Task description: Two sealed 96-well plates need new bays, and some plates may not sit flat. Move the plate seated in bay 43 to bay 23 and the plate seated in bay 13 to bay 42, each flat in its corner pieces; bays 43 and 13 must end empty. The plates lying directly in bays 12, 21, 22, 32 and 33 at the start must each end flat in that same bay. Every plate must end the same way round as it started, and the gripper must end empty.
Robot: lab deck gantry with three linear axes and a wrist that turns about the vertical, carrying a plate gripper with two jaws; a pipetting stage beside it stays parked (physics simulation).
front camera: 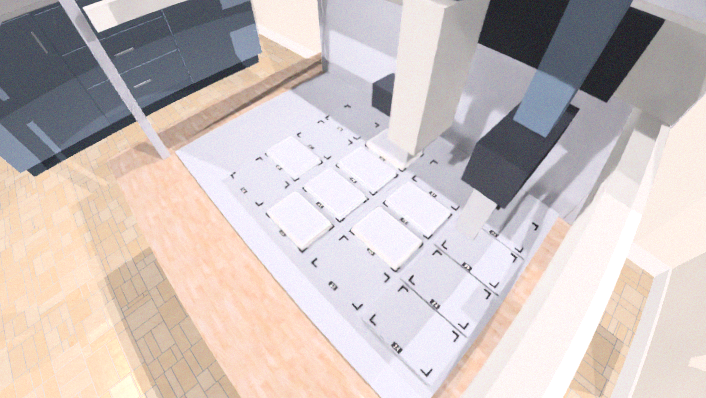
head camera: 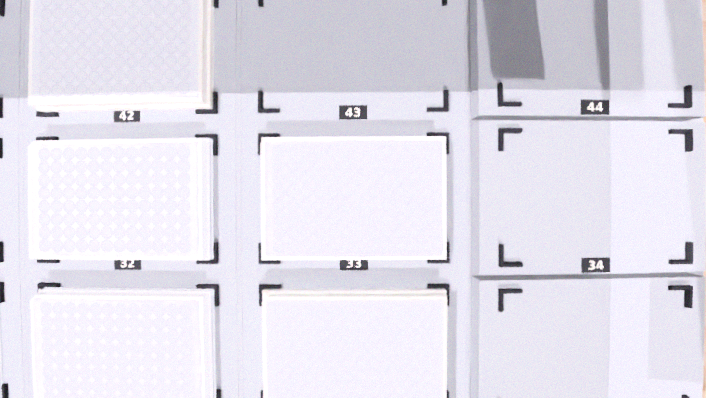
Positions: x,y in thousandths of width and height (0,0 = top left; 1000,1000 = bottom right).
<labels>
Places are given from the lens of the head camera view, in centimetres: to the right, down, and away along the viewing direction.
white plate (head camera: 110,160): -19, -9, 22
white plate (head camera: 516,843): 1, 9, 22
bay 44 (head camera: 907,160): 20, -9, 22
</labels>
